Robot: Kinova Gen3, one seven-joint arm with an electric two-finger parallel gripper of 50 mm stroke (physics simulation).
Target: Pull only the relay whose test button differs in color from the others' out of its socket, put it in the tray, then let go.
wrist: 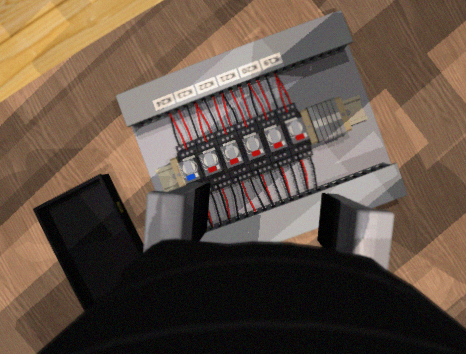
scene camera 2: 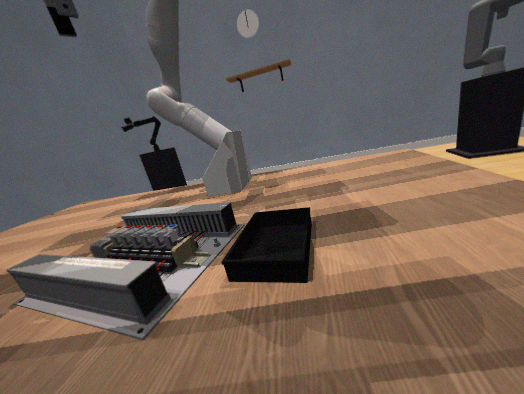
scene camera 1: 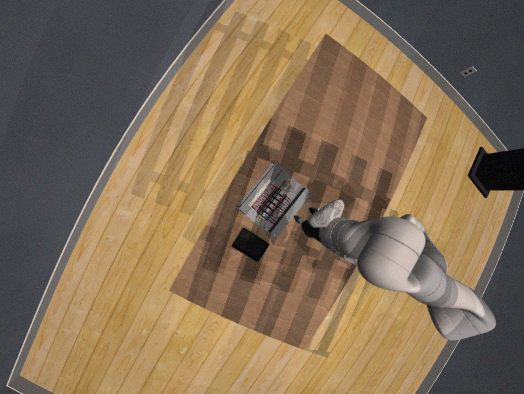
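Where they show: gripper, fingertip midpoint: (wrist: 263,212) (scene camera 2: 68,26) (scene camera 1: 303,214); arm's base, link origin: (scene camera 2: 227,143).
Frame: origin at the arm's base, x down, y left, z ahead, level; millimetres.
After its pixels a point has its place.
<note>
The relay with the blue test button (scene camera 2: 171,228) {x 102, y 110, z 499 mm} (wrist: 189,170) {x 102, y 101, z 498 mm} sits in its socket at the K24 end of the row, upright beside several relays with red buttons (wrist: 254,146) {x 102, y 17, z 493 mm}. The row is on a grey panel (scene camera 1: 266,229) {x 167, y 161, z 434 mm} (scene camera 2: 184,286) {x 167, y 157, z 559 mm} (wrist: 362,102) {x 167, y -143, z 490 mm} between two wiring ducts. The black tray (scene camera 1: 250,244) {x 167, y 276, z 457 mm} (scene camera 2: 270,270) {x 151, y 287, z 540 mm} (wrist: 87,235) {x 167, y 288, z 474 mm} stands beside the panel, near the blue-button end, and looks empty. My gripper (scene camera 1: 305,215) {x -226, y 24, z 463 mm} (wrist: 263,212) {x -226, y 24, z 463 mm} is open and empty, above and to the duct side of the relay row. Its left finger in the wrist view is nearest the blue-button relay.
Grey ducts (scene camera 2: 90,280) {x 108, y 83, z 618 mm} (wrist: 240,67) {x 107, y -7, z 589 mm} stand along both long sides of the row. Tan end blocks (scene camera 2: 185,251) (wrist: 166,176) flank the relays. Red and black wires run from the sockets to the ducts. A black pedestal (scene camera 1: 504,170) (scene camera 2: 489,115) stands away from the work area.
</note>
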